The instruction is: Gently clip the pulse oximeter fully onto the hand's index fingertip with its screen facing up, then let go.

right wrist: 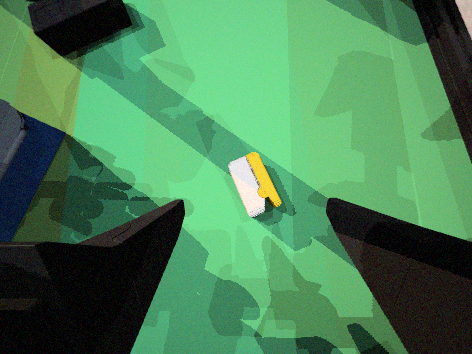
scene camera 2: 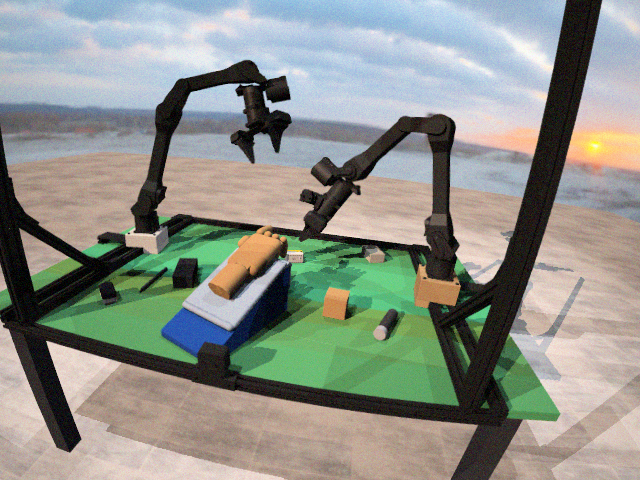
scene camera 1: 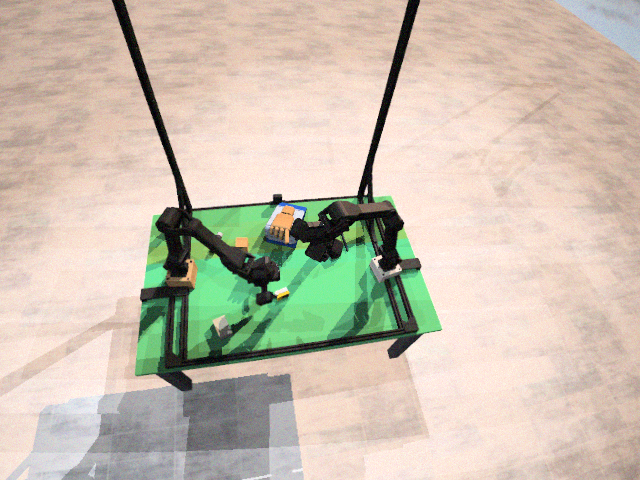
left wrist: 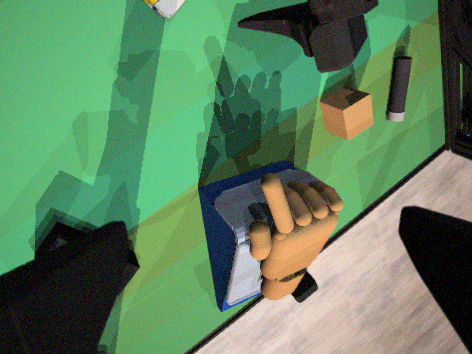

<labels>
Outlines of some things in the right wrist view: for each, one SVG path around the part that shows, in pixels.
My right gripper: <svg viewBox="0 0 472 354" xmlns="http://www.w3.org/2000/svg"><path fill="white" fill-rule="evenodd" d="M184 201L176 199L116 228L76 244L59 242L0 242L0 354L130 354L178 240L185 216ZM329 198L326 214L338 239L408 354L472 354L472 242L424 228L338 198Z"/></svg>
A pulse oximeter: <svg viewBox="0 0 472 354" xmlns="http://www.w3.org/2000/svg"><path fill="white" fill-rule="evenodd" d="M251 152L246 156L229 162L228 168L248 215L256 217L264 213L265 200L275 208L281 205L281 199L259 154Z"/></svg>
A black block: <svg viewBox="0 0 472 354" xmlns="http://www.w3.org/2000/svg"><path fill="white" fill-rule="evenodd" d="M28 6L34 34L60 56L65 56L132 26L122 0L40 0Z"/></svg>
</labels>
